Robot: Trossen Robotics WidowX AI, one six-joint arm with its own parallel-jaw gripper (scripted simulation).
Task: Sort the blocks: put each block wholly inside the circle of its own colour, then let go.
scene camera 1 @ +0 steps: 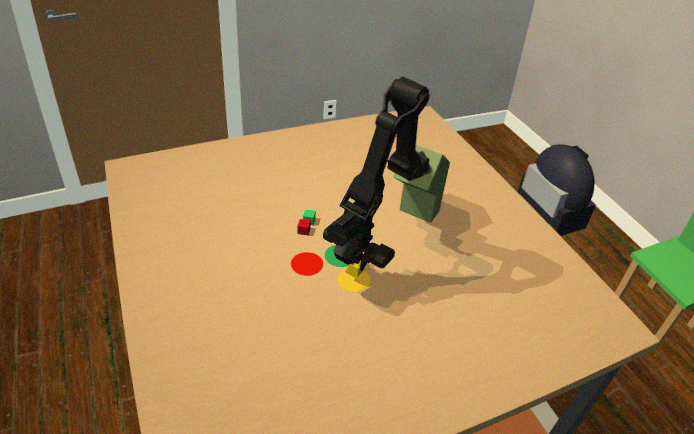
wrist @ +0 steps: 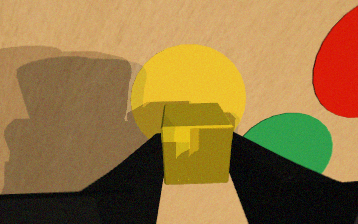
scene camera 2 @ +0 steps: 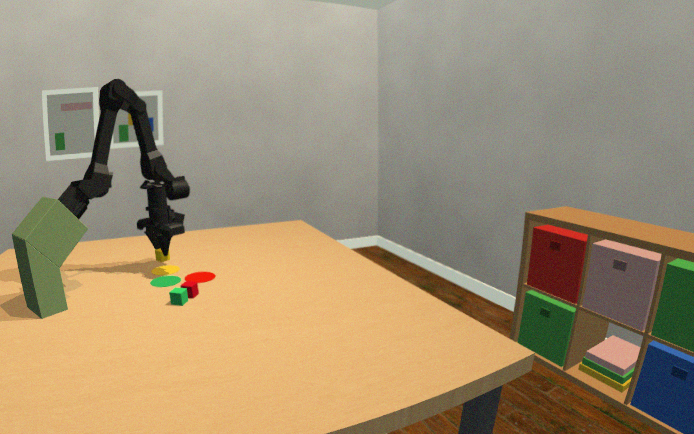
Scene:
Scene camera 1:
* my gripper: 356,266
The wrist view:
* my gripper: 193,139
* yellow block: 196,138
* green circle: 301,138
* yellow circle: 188,73
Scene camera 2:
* my gripper: 162,254

